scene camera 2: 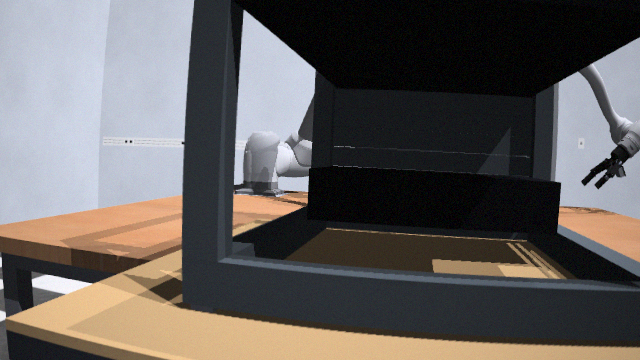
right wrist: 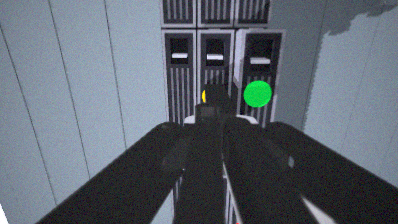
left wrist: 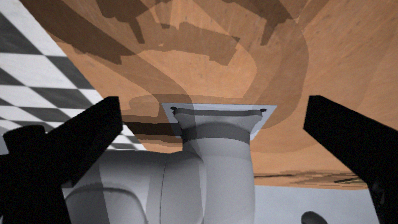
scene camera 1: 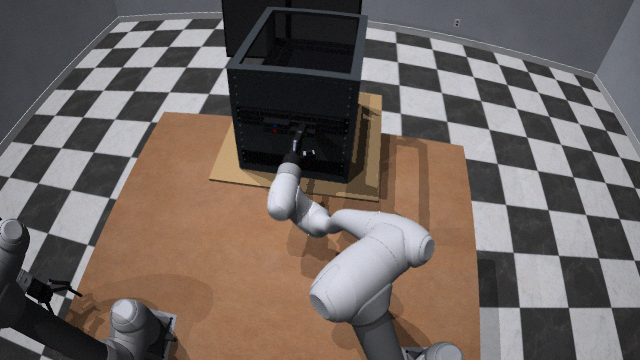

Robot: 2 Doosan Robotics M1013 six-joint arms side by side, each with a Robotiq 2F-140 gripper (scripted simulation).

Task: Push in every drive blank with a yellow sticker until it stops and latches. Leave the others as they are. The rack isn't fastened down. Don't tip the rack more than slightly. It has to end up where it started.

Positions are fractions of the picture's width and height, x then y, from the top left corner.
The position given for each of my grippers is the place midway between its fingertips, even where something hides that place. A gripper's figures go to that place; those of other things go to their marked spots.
Scene:
My right gripper (right wrist: 0.54, 0.45) is 0.17 m from the lens. A dark rack (right wrist: 0.22, 0.39) is 0.22 m from the lens. A green-stickered blank (right wrist: 0.64, 0.31): 0.15 m from the lens. The marked spots on the green-stickered blank and the dark rack are 0.15 m apart.

